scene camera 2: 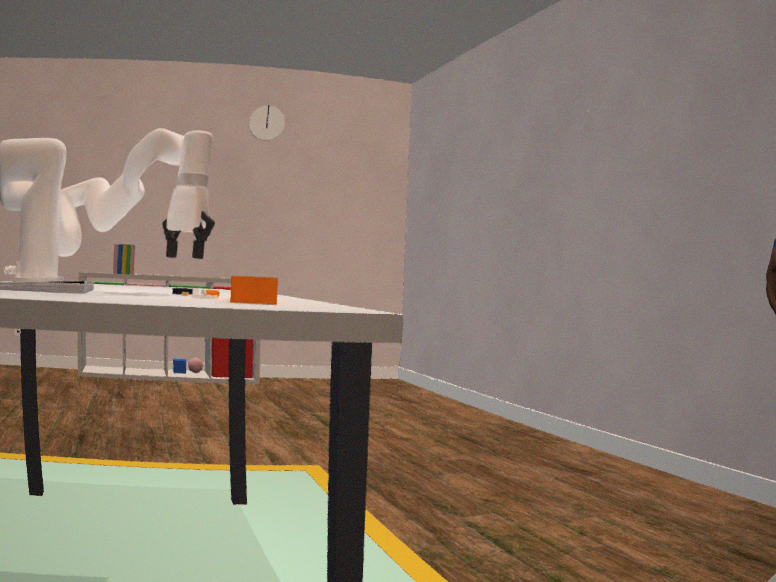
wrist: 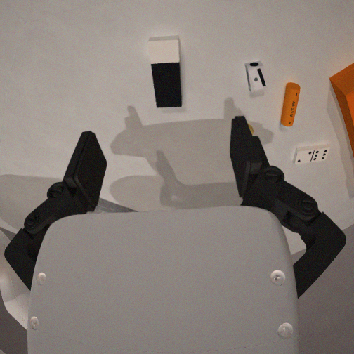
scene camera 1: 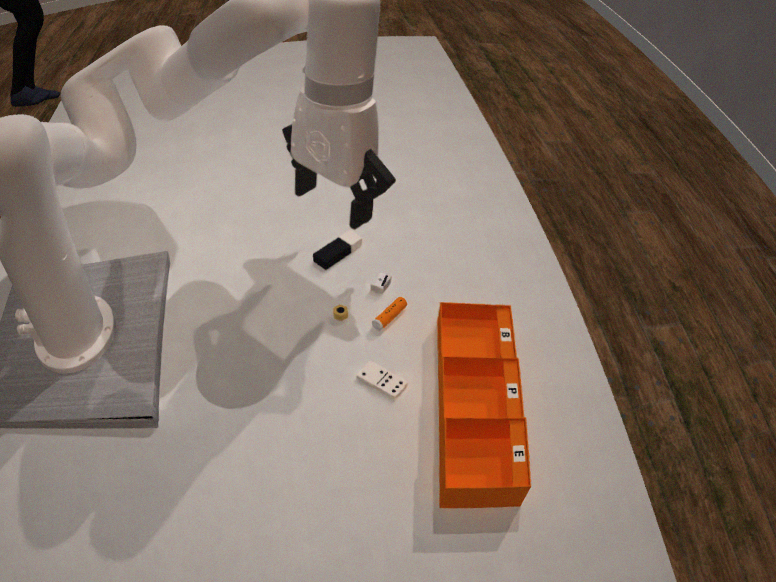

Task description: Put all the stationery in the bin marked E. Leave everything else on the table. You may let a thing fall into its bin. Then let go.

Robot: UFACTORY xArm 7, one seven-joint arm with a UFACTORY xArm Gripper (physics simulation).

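Places are measured from the arm's base along level axes (x right, y ahead, z up), in millimetres.
Where they show: gripper, fingertip midpoint: (scene camera 2: pixel 183 258) (scene camera 1: pixel 332 206); arm's base, link origin: (scene camera 2: pixel 38 281) (scene camera 1: pixel 75 335).
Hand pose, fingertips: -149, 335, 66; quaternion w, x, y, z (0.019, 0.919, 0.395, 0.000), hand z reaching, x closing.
Things, the pixels of their top centre, and the offset from my fingertips, as dx, dy, dz. "*": a spot on its surface instead.
- black eraser with a white end, top centre: (scene camera 1: pixel 337 245) (scene camera 2: pixel 185 288) -7, +7, -69
- grey pencil sharpener, top centre: (scene camera 1: pixel 381 279) +54, +59, -71
- bin marked E, surface spot: (scene camera 1: pixel 482 497) * +366, +140, -57
- orange battery, top centre: (scene camera 1: pixel 389 309) (scene camera 2: pixel 210 290) +105, +66, -68
- nut, top centre: (scene camera 1: pixel 340 310) +100, +9, -74
- white domino, top centre: (scene camera 1: pixel 382 378) (scene camera 2: pixel 204 294) +199, +53, -75
A black eraser with a white end (scene camera 1: pixel 334 251) (scene camera 2: pixel 182 291) (wrist: pixel 167 84) lies flat on the table. A small white and grey pencil sharpener (scene camera 1: pixel 380 281) (wrist: pixel 255 80) lies beside it, towards the bins. The bin marked E (scene camera 1: pixel 482 497) is the near end compartment of the orange three-part box in scene camera 1; no object shows inside it. My gripper (scene camera 1: pixel 332 206) (scene camera 2: pixel 184 254) (wrist: pixel 163 139) is open and empty, high above the table near the eraser. In the wrist view the eraser lies beyond the fingertips, between their lines.
An orange battery (scene camera 1: pixel 389 313) (scene camera 2: pixel 213 293) (wrist: pixel 290 105) lies beside the sharpener. A small brass-coloured ring or nut (scene camera 1: pixel 340 317) is partly hidden behind a finger in the wrist view. A white domino (scene camera 1: pixel 382 379) (wrist: pixel 311 154) lies nearer bins P and E. Bins B and P adjoin E.
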